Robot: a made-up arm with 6 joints.
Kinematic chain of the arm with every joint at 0, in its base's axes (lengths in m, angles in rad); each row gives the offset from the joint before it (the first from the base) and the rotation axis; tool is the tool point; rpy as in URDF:
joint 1: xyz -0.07 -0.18 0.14 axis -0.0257 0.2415 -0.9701
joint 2: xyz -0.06 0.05 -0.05 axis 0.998 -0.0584 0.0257
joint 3: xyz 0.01 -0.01 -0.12 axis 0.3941 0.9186 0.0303
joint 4: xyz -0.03 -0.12 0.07 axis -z
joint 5: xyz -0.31 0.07 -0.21 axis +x
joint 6: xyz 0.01 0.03 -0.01 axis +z
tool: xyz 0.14 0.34 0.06 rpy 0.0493 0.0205 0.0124
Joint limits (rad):
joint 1: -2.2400..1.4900
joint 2: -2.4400..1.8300
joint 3: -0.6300..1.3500
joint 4: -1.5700..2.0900
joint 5: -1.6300..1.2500
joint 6: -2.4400..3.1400
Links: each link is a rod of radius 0.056 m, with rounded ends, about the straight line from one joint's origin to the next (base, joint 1, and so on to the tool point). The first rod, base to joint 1, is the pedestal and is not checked.
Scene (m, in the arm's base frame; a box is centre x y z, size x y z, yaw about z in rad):
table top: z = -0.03
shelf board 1: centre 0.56 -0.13 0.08 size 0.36 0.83 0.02 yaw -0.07
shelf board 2: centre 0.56 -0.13 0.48 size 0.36 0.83 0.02 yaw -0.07
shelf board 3: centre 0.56 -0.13 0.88 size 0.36 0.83 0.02 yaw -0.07
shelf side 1: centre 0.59 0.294 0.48 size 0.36 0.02 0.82 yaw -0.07
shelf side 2: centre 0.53 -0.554 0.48 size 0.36 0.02 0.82 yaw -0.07
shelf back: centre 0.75 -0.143 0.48 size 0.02 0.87 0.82 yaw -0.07
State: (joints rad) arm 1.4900 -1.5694 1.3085 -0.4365 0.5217 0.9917
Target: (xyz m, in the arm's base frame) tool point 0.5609 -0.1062 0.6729
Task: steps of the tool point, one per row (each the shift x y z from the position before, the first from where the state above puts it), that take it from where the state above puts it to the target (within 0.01 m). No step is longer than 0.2 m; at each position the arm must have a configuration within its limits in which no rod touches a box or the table.
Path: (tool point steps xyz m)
1: -0.1079 0.0240 0.0045
2: -0.1132 -0.0085 -0.0046
3: -0.0322 0.0547 0.1360
4: -0.0360 -0.0001 0.1269
5: -0.0112 -0.0632 0.1017
6: 0.0304 -0.1154 0.0524
7: 0.0960 0.0319 0.0395
8: 0.0986 0.0090 0.0143
9: 0.0968 -0.0192 -0.0123
10: 0.0880 -0.0483 -0.0415

